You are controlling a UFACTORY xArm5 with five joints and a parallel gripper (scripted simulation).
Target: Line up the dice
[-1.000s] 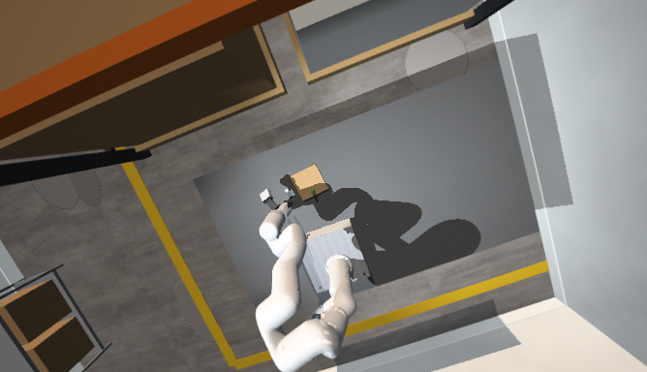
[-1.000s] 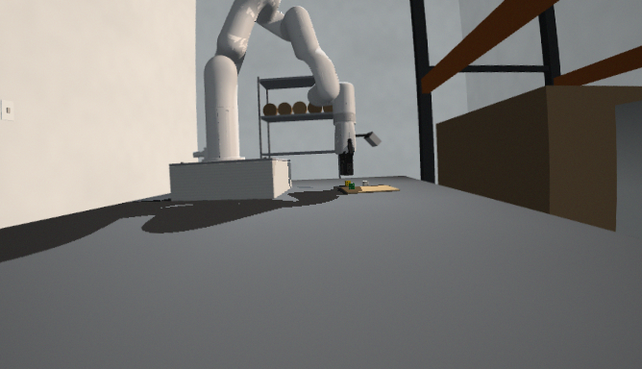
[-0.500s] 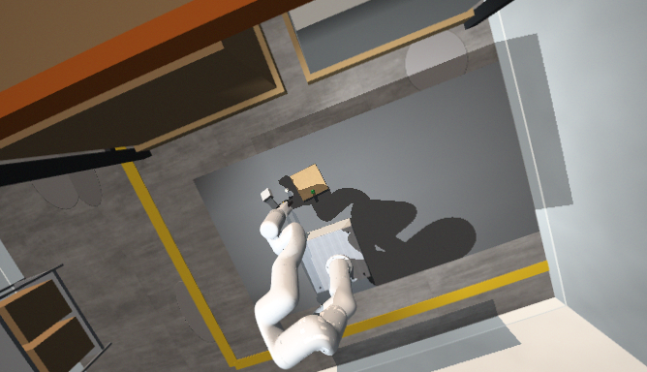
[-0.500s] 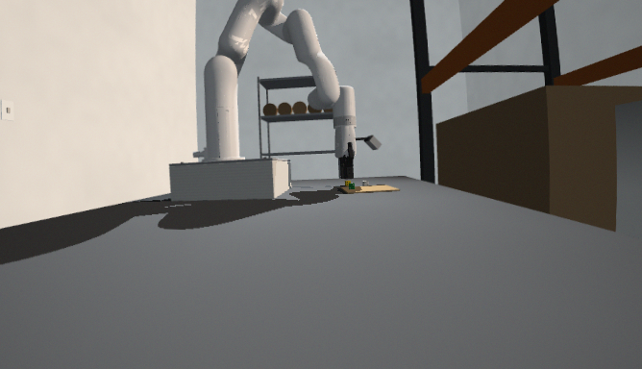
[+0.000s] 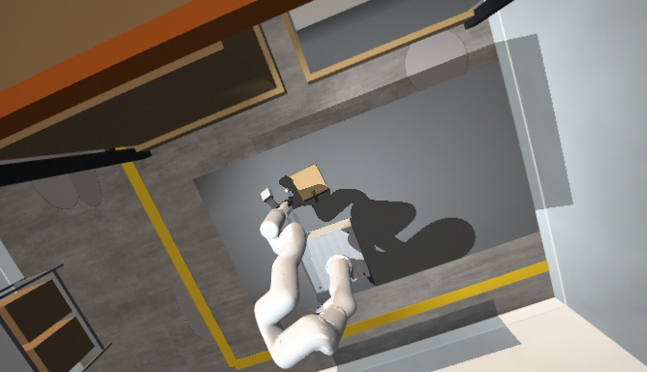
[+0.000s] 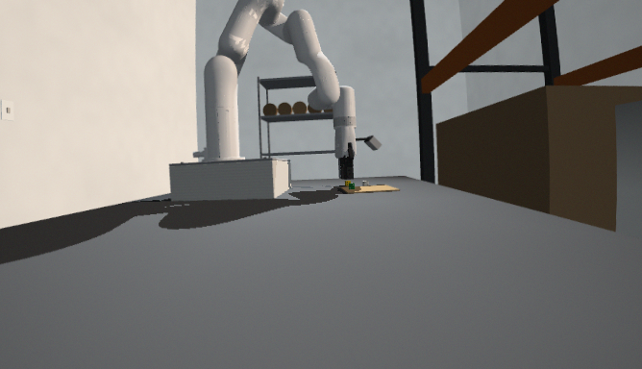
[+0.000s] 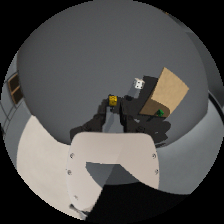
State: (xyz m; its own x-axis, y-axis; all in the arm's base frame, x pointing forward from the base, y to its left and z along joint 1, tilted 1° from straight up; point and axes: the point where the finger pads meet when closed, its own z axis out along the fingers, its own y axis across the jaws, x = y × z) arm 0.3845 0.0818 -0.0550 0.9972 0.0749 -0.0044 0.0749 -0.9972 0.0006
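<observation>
The yellow die lies 3 cm below my hand. Also, from my hand: green die (15 cm to the right, 3 cm below, 2 cm behind); white die (5 cm to the right, 5 cm ahead, 3 cm below); tan mat (16 cm to the right, 4 cm below, 3 cm ahead).
</observation>
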